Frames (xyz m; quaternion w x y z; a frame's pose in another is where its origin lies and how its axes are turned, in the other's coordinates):
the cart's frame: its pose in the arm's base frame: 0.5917 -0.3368 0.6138 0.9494 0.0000 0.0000 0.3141
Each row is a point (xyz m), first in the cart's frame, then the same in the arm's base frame.
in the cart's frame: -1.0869 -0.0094 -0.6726
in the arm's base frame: -0.2751 -0.9926 -0.0588
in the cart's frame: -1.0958 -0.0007 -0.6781
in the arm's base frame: -0.2875 -0.9909 -0.0643
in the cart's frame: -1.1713 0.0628 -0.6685
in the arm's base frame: -0.3859 -0.9850 -0.0547
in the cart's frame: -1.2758 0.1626 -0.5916
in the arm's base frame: -0.5293 -0.9672 0.0222
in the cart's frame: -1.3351 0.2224 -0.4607
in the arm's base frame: -0.6126 -0.9545 0.1531
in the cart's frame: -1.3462 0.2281 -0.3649
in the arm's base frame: -0.6249 -0.9566 0.2489
